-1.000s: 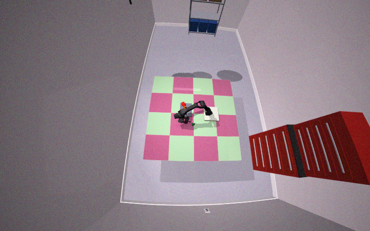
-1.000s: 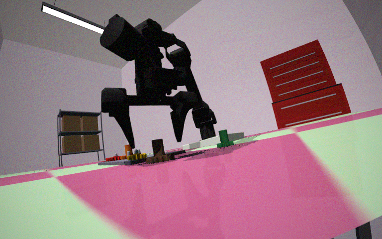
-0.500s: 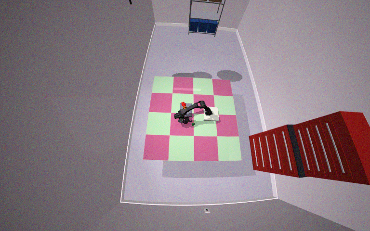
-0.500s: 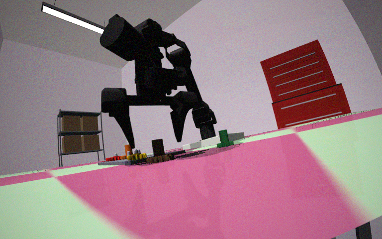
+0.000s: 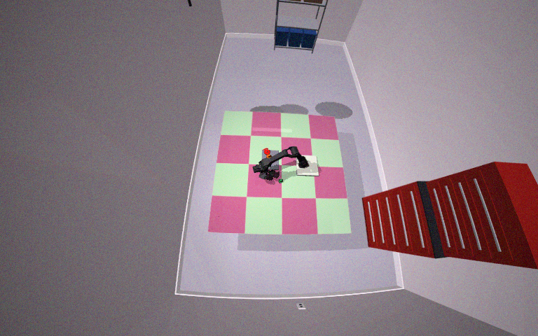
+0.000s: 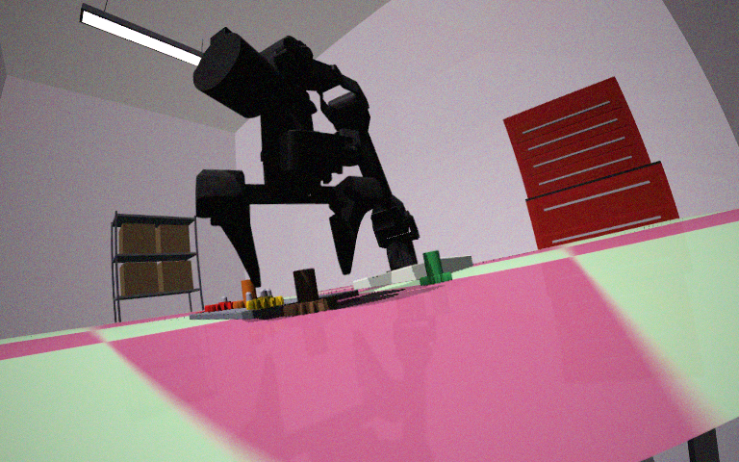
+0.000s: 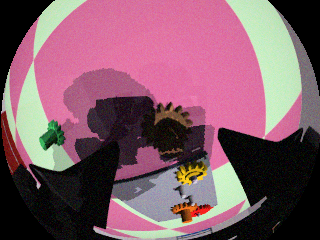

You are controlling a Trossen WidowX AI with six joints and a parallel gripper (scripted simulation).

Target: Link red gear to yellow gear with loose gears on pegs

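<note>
Now: the brown gear 1 cm below my gripper tip. Round my gripper tip: green gear: 16 cm behind, 5 cm to the left, 1 cm below; then grey board: 16 cm to the right, 4 cm behind, 3 cm below; then yellow gear: 7 cm to the right, 1 cm below, 1 cm ahead.
</note>
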